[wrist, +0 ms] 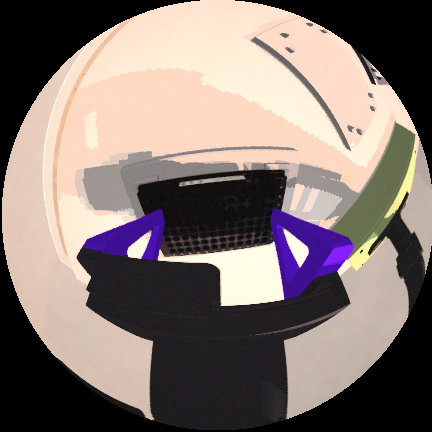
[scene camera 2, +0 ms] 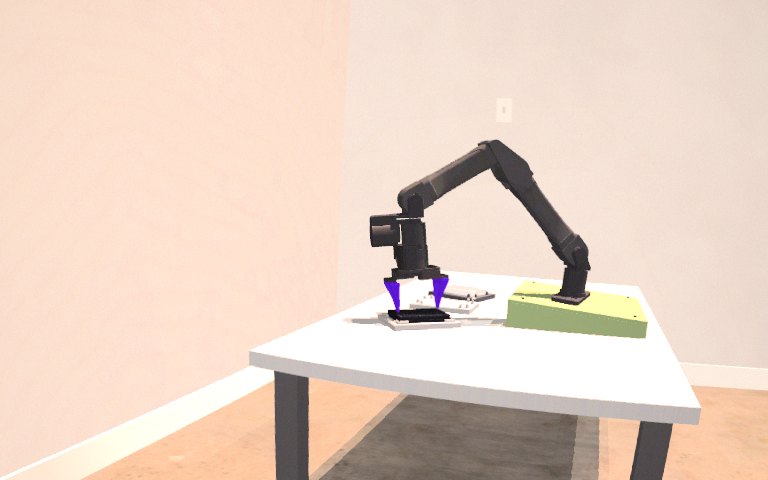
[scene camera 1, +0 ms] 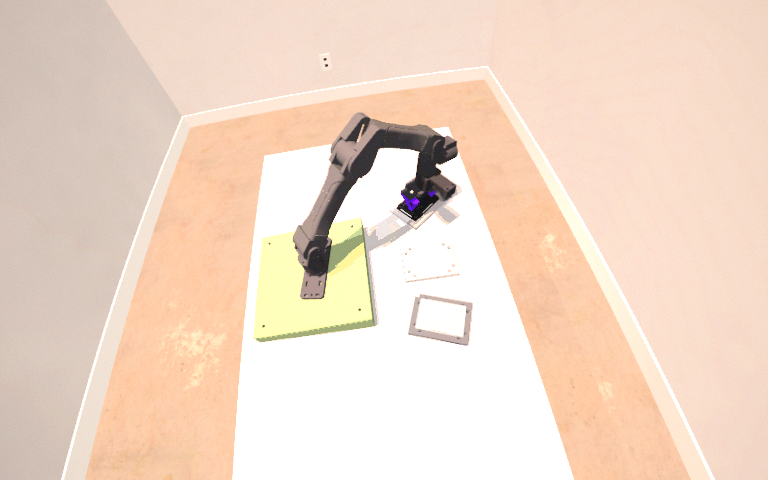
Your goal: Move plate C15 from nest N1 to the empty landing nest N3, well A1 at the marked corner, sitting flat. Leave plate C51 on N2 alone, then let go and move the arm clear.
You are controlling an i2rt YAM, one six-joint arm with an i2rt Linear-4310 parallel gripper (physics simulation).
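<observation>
A black well plate (scene camera 1: 416, 213) (scene camera 2: 419, 315) (wrist: 215, 205) sits on a light nest (scene camera 1: 417, 224) (scene camera 2: 424, 325) at the table's far end in scene camera 1. My gripper (scene camera 1: 421, 202) (scene camera 2: 417, 309) (wrist: 217, 214) is open and points down over it; its purple fingertips are near the plate's left and right edges in the wrist view, at about its top or slightly above. A white plate (scene camera 1: 441, 316) (scene camera 2: 458, 291) sits in a dark grey nest (scene camera 1: 413, 323) (scene camera 2: 485, 296). The empty light nest (scene camera 1: 430, 277) (scene camera 2: 447, 306) (wrist: 320, 65), with small pegs, lies between them. Plate codes and the A1 mark are not legible.
The green base block (scene camera 1: 283, 294) (scene camera 2: 577, 321) (wrist: 370, 195) carries the arm's foot and stands beside the row of nests. The white table (scene camera 1: 339, 407) (scene camera 2: 509, 373) bears everything. The arm's shadow crosses the table from the block to the black plate's nest.
</observation>
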